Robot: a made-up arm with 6 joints. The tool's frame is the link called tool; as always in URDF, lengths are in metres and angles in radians. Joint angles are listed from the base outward.
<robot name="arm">
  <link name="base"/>
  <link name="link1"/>
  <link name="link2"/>
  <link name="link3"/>
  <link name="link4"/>
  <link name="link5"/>
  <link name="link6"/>
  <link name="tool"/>
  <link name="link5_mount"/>
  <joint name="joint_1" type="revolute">
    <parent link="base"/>
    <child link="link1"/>
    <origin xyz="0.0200 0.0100 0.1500" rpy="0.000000 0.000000 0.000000"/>
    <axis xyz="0 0 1"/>
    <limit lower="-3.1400" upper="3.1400"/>
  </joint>
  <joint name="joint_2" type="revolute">
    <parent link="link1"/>
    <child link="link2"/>
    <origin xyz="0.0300 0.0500 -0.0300" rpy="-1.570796 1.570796 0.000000"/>
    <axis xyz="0 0 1"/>
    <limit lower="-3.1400" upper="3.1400"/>
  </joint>
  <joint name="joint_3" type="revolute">
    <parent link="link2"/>
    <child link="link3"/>
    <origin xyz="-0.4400 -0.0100 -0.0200" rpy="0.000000 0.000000 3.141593"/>
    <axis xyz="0 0 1"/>
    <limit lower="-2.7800" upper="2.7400"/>
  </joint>
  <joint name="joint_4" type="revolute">
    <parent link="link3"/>
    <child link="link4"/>
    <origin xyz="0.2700 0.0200 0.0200" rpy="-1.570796 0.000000 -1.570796"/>
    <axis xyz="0 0 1"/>
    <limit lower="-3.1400" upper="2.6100"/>
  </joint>
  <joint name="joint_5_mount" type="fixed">
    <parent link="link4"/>
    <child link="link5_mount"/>
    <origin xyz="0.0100 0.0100 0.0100" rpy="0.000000 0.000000 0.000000"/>
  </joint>
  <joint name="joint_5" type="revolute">
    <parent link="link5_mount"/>
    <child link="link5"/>
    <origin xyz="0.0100 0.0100 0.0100" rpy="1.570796 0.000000 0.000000"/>
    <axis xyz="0 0 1"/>
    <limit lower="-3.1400" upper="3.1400"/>
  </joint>
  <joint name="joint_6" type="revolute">
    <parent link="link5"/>
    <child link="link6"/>
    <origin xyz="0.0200 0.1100 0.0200" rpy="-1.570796 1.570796 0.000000"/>
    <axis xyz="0 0 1"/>
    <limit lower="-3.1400" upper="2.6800"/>
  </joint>
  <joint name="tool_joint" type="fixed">
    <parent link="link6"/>
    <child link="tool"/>
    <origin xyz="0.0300 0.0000 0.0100" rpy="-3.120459 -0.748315 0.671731"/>
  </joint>
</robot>
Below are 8 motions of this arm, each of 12 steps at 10 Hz.
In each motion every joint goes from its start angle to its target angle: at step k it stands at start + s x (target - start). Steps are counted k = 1, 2, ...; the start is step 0. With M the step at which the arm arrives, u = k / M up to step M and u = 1 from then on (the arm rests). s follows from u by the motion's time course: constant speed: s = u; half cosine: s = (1 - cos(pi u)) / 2; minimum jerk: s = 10 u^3 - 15 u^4 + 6 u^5.
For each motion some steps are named. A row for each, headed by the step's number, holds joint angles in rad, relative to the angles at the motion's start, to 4 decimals.
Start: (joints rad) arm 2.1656 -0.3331 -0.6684 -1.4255 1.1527 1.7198
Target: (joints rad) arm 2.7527 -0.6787 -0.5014 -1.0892 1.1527 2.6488
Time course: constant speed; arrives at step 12
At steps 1, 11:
1: 0.0489 -0.0288 0.0139 0.0280 0.0000 0.0774
11: 0.5382 -0.3168 0.1531 0.3083 0.0000 0.8516

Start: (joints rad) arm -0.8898 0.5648 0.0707 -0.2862 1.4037 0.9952
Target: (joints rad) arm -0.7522 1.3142 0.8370 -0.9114 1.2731 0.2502
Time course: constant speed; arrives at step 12
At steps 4, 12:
4: 0.0459 0.2498 0.2554 -0.2084 -0.0435 -0.2483
12: 0.1376 0.7494 0.7663 -0.6252 -0.1306 -0.7450

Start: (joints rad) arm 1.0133 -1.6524 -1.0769 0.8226 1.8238 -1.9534
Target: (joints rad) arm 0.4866 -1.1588 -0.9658 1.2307 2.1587 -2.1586
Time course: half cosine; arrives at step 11
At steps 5, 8, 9, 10, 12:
5: -0.2259 0.2117 0.0476 0.1750 0.1436 -0.0880
8: -0.4358 0.4084 0.0919 0.3377 0.2771 -0.1698
9: -0.4849 0.4544 0.1023 0.3757 0.3083 -0.1889
10: -0.5160 0.4836 0.1088 0.3998 0.3281 -0.2010
12: -0.5267 0.4936 0.1111 0.4081 0.3349 -0.2052

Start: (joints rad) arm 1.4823 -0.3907 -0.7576 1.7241 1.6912 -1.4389
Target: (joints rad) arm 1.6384 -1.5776 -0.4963 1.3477 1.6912 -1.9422
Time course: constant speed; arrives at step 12
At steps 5, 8, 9, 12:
5: 0.0650 -0.4945 0.1089 -0.1568 0.0000 -0.2097
8: 0.1041 -0.7913 0.1742 -0.2509 0.0000 -0.3355
9: 0.1171 -0.8902 0.1960 -0.2823 0.0000 -0.3775
12: 0.1561 -1.1869 0.2613 -0.3764 0.0000 -0.5033

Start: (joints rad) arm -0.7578 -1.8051 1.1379 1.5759 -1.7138 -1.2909
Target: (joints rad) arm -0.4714 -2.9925 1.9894 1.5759 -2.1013 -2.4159
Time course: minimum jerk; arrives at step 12
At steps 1, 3, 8, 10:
1: 0.0015 -0.0060 0.0043 0.0000 -0.0020 -0.0057
3: 0.0296 -0.1229 0.0881 0.0000 -0.0401 -0.1165
8: 0.2263 -0.9382 0.6728 0.0000 -0.3062 -0.8889
10: 0.2762 -1.1453 0.8213 0.0000 -0.3737 -1.0851

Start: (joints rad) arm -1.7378 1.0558 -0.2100 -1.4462 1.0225 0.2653
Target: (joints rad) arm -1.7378 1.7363 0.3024 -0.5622 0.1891 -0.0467
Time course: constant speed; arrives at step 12
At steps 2, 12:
2: 0.0000 0.1134 0.0854 0.1473 -0.1389 -0.0520
12: 0.0000 0.6805 0.5124 0.8840 -0.8334 -0.3120

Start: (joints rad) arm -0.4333 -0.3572 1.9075 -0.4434 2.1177 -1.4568
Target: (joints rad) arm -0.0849 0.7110 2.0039 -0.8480 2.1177 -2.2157
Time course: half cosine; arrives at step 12
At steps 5, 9, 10, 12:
5: 0.1291 0.3959 0.0357 -0.1499 0.0000 -0.2812
9: 0.2974 0.9118 0.0823 -0.3453 0.0000 -0.6478
10: 0.3251 0.9966 0.0899 -0.3775 0.0000 -0.7081
12: 0.3484 1.0682 0.0964 -0.4046 0.0000 -0.7589

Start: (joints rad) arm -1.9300 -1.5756 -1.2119 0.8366 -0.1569 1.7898
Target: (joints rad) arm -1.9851 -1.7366 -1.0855 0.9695 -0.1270 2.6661
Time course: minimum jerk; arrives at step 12
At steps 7, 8, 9, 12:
7: -0.0360 -0.1052 0.0826 0.0868 0.0195 0.5726
8: -0.0435 -0.1272 0.0999 0.1050 0.0236 0.6924
9: -0.0494 -0.1443 0.1133 0.1191 0.0268 0.7856
12: -0.0551 -0.1610 0.1264 0.1329 0.0299 0.8763

